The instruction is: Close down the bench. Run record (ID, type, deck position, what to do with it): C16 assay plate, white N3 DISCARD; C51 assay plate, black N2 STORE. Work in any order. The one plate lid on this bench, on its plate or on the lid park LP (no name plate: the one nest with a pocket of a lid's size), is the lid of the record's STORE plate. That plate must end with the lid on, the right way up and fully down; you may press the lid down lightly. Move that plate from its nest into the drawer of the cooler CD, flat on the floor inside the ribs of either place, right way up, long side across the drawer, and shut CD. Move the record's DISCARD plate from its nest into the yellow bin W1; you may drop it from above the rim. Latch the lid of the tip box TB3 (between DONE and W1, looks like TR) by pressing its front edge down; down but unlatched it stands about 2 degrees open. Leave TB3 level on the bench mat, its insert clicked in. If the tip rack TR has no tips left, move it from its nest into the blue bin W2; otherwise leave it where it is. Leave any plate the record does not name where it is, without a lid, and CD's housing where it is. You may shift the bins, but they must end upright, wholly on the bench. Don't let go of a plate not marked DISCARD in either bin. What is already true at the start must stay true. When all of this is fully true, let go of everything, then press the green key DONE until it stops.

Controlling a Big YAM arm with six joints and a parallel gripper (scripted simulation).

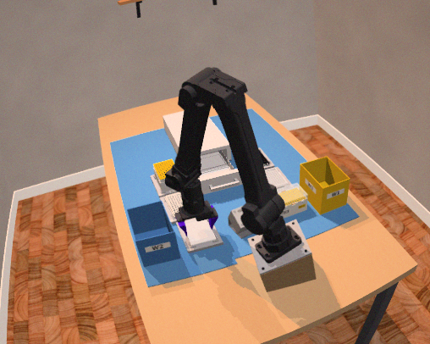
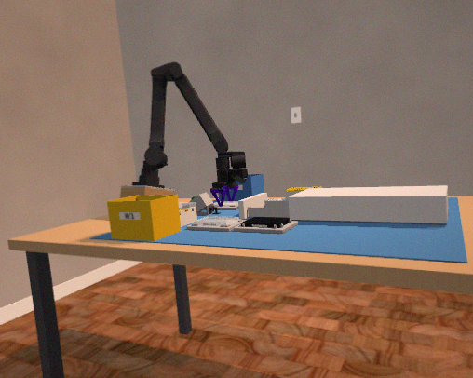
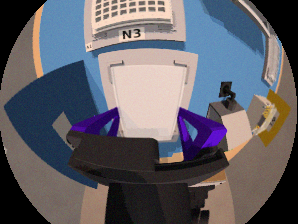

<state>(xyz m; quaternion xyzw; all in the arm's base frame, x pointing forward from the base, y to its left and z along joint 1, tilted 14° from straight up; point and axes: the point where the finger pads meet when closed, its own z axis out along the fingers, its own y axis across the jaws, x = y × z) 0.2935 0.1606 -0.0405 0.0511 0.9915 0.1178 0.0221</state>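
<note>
Now: hand right at the plate lid. The rest, counted from my hand: green key DONE: 150 mm to the right, 70 mm behind, 50 mm above; lid park LP: 10 mm below; blue bin W2: 160 mm to the left, 20 mm above, 10 mm ahead.
</note>
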